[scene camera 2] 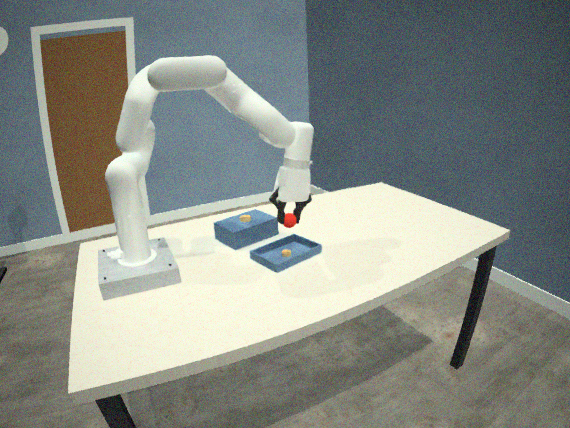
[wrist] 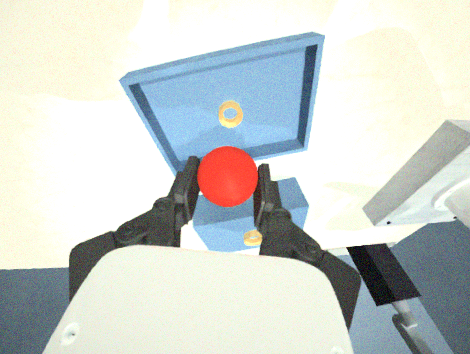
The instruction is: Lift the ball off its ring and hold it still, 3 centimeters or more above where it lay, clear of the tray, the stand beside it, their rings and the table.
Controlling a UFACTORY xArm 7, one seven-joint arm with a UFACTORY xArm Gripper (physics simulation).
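Places are measured from the arm's base along level axes (x left, y back, z up), in centimetres.
Where they show: gripper, fingertip midpoint: (scene camera 2: 287, 222) (wrist: 228, 173); arm's base, link origin: (scene camera 2: 137, 259) (wrist: 467, 186).
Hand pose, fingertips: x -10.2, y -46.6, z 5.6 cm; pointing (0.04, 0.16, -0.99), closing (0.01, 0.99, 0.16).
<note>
Things, the pixels of their top centre, and the offset from my fingertips. Level surfaces: height alone.
- red ball, top centre: (wrist: 230, 200) (scene camera 2: 288, 213) dy -0.1, dx -0.5, dz +3.1 cm
- blue tray, top centre: (wrist: 231, 121) (scene camera 2: 286, 247) dy +1.0, dx -0.2, dz -8.2 cm
- pale table, surface height: dz -11.0 cm
The red ball (scene camera 2: 289, 220) (wrist: 228, 176) is between the two black fingers of my gripper (scene camera 2: 290, 217) (wrist: 228, 173), which is shut on it and holds it in the air above the tray. The blue tray (scene camera 2: 264, 263) (wrist: 220, 54) lies on the table, and its orange ring (scene camera 2: 286, 253) (wrist: 221, 114) is bare on the tray floor. The blue stand (scene camera 2: 250, 234) (wrist: 220, 230) is beside the tray, with another orange ring (scene camera 2: 245, 218) (wrist: 246, 238) on its top. The ball shows apart from the tray, the stand and both rings.
The pale table (scene camera 2: 200, 320) (wrist: 55, 165) carries the tray and the stand. The grey base block (scene camera 2: 140, 287) (wrist: 415, 175) of the arm stands at the table's left end in the scene view. A wall with a brown door (scene camera 2: 85, 135) is behind the table.
</note>
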